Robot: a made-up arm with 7 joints.
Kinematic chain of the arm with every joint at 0, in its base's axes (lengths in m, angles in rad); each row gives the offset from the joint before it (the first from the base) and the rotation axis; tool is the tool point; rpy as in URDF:
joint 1: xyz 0 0 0.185 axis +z
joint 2: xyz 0 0 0 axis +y
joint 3: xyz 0 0 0.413 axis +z
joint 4: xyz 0.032 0 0 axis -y
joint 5: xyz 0.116 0 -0.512 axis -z
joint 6: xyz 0 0 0 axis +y
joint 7: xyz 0.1 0 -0.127 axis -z
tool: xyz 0 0 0 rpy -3.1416 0 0
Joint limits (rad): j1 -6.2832..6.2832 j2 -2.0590..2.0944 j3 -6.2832..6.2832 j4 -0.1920..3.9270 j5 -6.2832..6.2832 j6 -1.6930..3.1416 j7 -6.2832..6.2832
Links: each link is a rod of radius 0.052 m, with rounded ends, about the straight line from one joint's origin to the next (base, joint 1, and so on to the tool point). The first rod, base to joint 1, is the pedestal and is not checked.
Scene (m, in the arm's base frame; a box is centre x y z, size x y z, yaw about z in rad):
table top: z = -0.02
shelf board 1: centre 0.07 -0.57 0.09 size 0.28 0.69 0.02 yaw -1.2
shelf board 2: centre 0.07 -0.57 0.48 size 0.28 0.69 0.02 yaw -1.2
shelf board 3: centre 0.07 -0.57 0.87 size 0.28 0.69 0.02 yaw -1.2
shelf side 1: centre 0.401 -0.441 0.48 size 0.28 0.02 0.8 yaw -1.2
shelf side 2: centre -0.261 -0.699 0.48 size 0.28 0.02 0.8 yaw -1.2
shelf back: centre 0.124 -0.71 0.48 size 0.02 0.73 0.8 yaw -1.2
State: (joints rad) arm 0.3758 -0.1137 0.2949 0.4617 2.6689 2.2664 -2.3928
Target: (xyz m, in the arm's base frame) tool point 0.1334 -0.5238 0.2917
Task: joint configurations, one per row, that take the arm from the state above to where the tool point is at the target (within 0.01 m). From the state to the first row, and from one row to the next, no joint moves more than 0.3 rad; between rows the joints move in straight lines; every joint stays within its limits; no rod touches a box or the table.
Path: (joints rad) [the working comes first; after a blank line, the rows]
Joints at the target: -0.6432 -0.0061 -0.7262 0.5448 2.9770 2.1410 -2.3928
Straight joint move there: touches shelf side 1.

1: 0.0837 -0.2169 0.0469 0.3548 2.7321 2.3607 -2.3928
2: -0.2083 -0.3202 -0.2010 0.2479 2.7953 2.4550 -2.3928
3: -0.5004 -0.4234 -0.4490 0.1410 2.8584 2.5493 -2.3928
4: -0.7924 -0.5267 -0.6969 0.0341 2.9216 2.6436 -2.3928
5: -0.7178 -0.2664 -0.7116 0.2895 2.9493 2.3923 -2.3928
6: -0.6432 -0.0061 -0.7262 0.5448 2.9770 2.1410 -2.3928

